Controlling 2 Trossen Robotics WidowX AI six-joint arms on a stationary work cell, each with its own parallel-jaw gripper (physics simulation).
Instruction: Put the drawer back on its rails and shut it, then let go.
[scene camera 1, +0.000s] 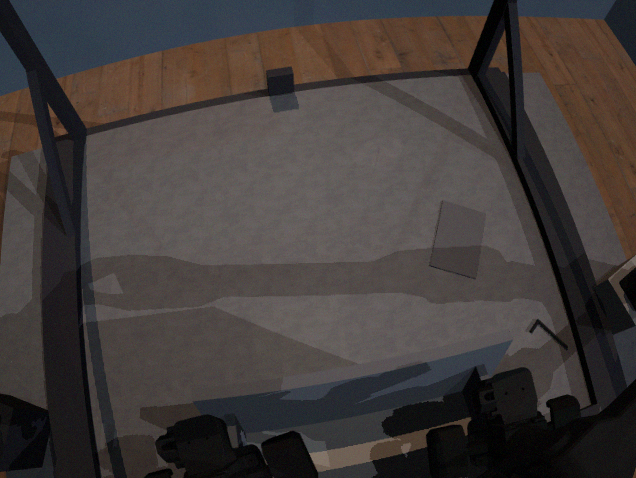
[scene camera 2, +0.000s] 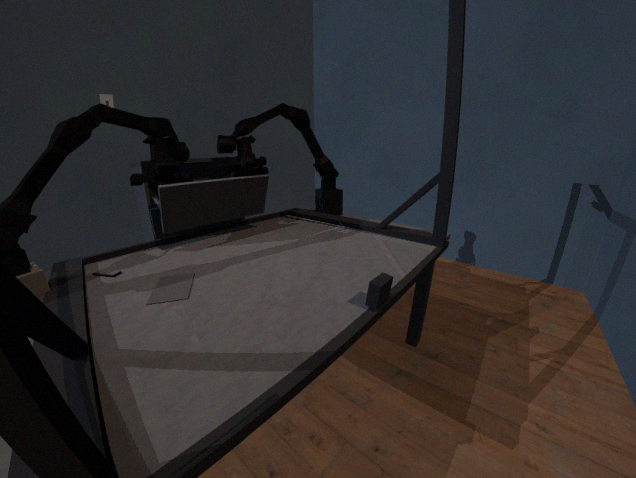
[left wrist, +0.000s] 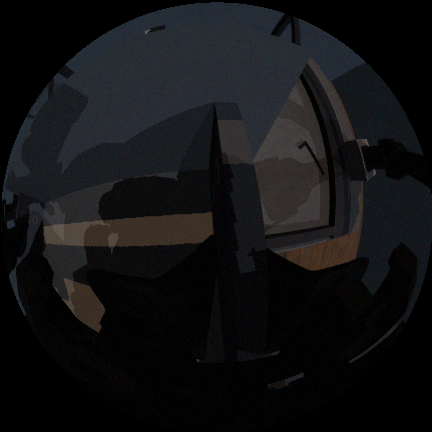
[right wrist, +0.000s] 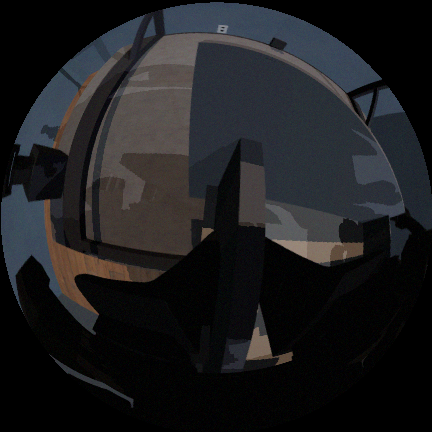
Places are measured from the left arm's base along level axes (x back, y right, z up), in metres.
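Where they show: left gripper, fingertip midpoint: (scene camera 1: 485, 425) (left wrist: 226, 240); right gripper, fingertip midpoint: (scene camera 1: 240, 457) (left wrist: 27, 225) (right wrist: 231, 236); left arm's base, origin of the base link: (left wrist: 367, 157); right arm's base, origin of the base link: (scene camera 2: 328, 189).
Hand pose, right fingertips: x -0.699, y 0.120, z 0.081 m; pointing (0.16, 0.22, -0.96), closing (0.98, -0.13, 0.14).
Each offset is from my right fingertips to the top centre of the thing. "*": to the spot under its first point. Level surfaces: height alone.
The drawer shows its broad grey front panel {* dy +0.002, dx +0.190, dz -0.016 m} (scene camera 2: 213, 203) in scene camera 2 and the panel's bluish inner face (scene camera 1: 303, 403) (left wrist: 165, 85) (right wrist: 300, 110) in the other views. My left gripper (left wrist: 226, 240) (scene camera 2: 159, 174) (scene camera 1: 475, 418) is shut on one drawer side wall. My right gripper (right wrist: 231, 236) (scene camera 2: 250, 167) (scene camera 1: 246, 436) is shut on the opposite side wall. The drawer is roughly level at the table's far edge in scene camera 2. Part of a dark cabinet {* dy -0.217, dx +0.286, dz -0.076 m} (scene camera 2: 154, 222) shows behind it. The rails are hidden or too dark to make out, so the drawer's seating cannot be told.
A black hex key {dy -0.095, dx +0.518, dz -0.147 m} (scene camera 1: 551, 334) (scene camera 2: 107, 274) (left wrist: 313, 159) and a thin grey plate {dy +0.145, dx +0.470, dz -0.150 m} (scene camera 1: 457, 239) (scene camera 2: 172, 288) lie on the table {dz -0.152 m} (scene camera 1: 257, 179) (scene camera 2: 246, 328). A small dark box {dy +0.575, dx +0.341, dz -0.095 m} (scene camera 1: 280, 81) (scene camera 2: 378, 291) (right wrist: 278, 44) stands at the opposite edge. Dark frame posts (scene camera 2: 448, 128) rise at the table's corners.
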